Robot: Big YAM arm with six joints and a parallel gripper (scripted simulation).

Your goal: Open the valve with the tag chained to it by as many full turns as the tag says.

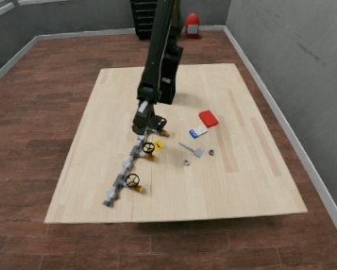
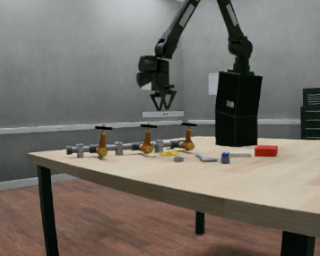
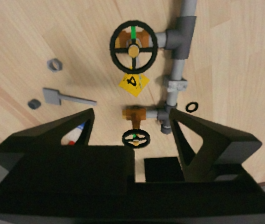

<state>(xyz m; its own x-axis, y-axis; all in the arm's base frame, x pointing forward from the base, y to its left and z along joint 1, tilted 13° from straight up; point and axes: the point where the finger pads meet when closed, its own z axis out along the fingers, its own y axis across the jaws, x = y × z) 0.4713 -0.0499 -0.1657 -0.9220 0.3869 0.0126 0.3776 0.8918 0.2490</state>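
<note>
My hand is 30 mm past the yellow tag and 190 mm above it. Round my hand: blue-and-white block 120 mm behind, 270 mm to the left, 180 mm below; then grey flat tool 10 mm ahead, 220 mm to the left, 190 mm below; then grey part 30 mm ahead, 330 mm to the left, 180 mm below.
</note>
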